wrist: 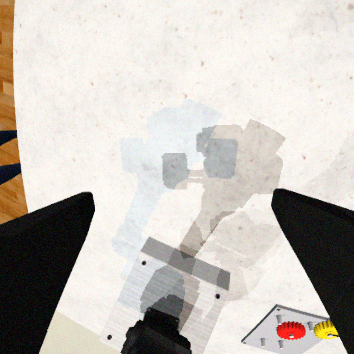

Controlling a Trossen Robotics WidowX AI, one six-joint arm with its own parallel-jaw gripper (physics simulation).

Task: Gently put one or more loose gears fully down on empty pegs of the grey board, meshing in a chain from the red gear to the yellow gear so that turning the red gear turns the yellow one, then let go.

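Places are measured from the arm's base along level axes (x ahead, y left, z up), in metres.
Pixels of known places: gripper, fingertip midpoint: (184, 198); arm's base, origin of the base link: (157, 328).
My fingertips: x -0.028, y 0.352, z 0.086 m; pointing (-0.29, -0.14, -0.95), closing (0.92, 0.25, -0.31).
Note:
For each thing: its top centre in the pictures, then the offset to it from my fingertips. "*": a spot on its surface instead. Level surfaces: height alone.
- grey board, middle of its top: (290, 344) dx +0.354, dy -0.414, dz -0.184 m
- red gear, surface spot: (291, 330) * dx +0.325, dy -0.367, dz -0.191 m
- yellow gear, surface spot: (326, 330) * dx +0.392, dy -0.327, dz -0.191 m
- pale table, its level: dz -0.214 m
The grey board (260, 330) shows in part at the lower right of the wrist view, with several short grey pegs standing on it. The red gear (291, 330) sits on the board. The yellow gear (326, 330) is just to its right, partly hidden behind the right finger. Whether the two gears touch cannot be told. Loose gears do not show in this view. My gripper (184, 198) is wide open and empty, above the pale speckled table, with the board beyond the right finger toward the bottom of the view.
The arm's metal base plate (202, 295) and black base (159, 337) stand at the bottom middle. Shadows of the arm fall across the pale table (125, 50). The table's edge curves down the left side, with wooden floor (7, 75) and dark blue pointed shapes (7, 172) beyond it.

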